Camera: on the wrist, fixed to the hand. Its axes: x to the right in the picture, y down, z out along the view.
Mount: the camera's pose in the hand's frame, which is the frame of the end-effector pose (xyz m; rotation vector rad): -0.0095 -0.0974 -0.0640 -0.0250 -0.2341 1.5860
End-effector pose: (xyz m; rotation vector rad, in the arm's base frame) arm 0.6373 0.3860 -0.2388 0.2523 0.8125 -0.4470
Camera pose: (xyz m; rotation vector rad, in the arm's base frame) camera 0.5442 0.3277 -0.2789 0.7041 0.2027 1.0088
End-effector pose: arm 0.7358 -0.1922 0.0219 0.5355 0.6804 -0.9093
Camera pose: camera 0.6297 -0.1938 -0.0273 0.7172 -0.0762 0.5309
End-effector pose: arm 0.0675 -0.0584 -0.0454 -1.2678 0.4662 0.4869
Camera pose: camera 0.1127 -0.1433 0.0211 -0.6054 1.2247 1.9237
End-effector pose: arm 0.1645 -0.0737 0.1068 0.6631 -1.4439 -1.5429
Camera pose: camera 0.1997 -0.1044 -0.0004 -0.6663 -1.4188 -0.3354
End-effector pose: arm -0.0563 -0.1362 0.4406 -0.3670 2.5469 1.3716
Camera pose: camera -0.0210 -0.2407 0.4017 -1.6465 -1.9252 -1.2197
